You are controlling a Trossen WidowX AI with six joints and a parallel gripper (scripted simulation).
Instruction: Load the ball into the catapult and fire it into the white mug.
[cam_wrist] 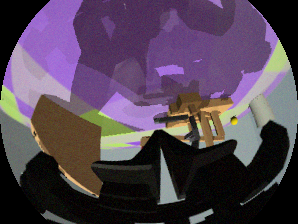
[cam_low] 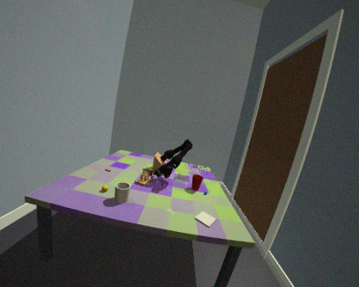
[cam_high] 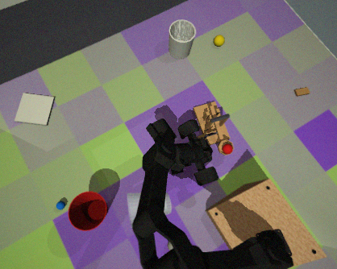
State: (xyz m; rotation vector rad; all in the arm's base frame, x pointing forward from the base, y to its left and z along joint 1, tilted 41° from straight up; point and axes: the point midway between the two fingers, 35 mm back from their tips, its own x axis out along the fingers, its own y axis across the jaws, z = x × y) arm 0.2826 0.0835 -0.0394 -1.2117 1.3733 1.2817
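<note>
My gripper tip is now 2 cm past the red ball, 4 cm to the left of it and 2 cm below it. Round my gripper tip: red cup (2 cm behind, 39 cm to the left, 1 cm below); then white mug (40 cm ahead, 8 cm to the right, 2 cm below); then wooden catapult (5 cm ahead, 3 cm to the right, 1 cm above).
</note>
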